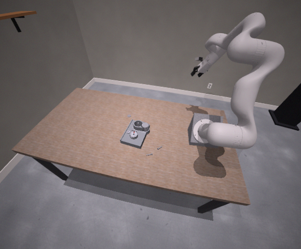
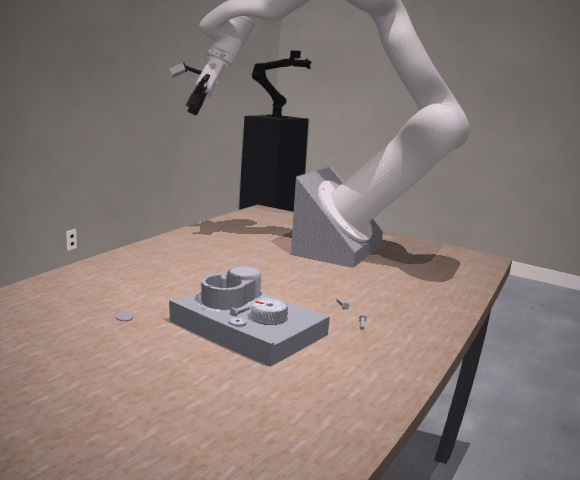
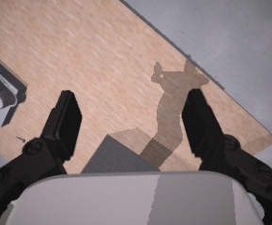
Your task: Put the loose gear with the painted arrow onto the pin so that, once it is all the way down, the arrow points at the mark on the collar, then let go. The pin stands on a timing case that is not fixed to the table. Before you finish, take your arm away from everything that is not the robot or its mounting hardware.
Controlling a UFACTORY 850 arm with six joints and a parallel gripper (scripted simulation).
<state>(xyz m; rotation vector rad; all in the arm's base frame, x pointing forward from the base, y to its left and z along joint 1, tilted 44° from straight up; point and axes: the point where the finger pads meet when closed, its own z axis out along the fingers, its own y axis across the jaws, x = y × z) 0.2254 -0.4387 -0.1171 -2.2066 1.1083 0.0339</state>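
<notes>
Right now my hand is 35 cm short of the grey toothed gear, 60 cm to the right of it and 31 cm above it. Round my hand: bolt: 37 cm ahead, 55 cm to the left, 32 cm below; then washer: 40 cm ahead, 58 cm to the left, 32 cm below.
</notes>
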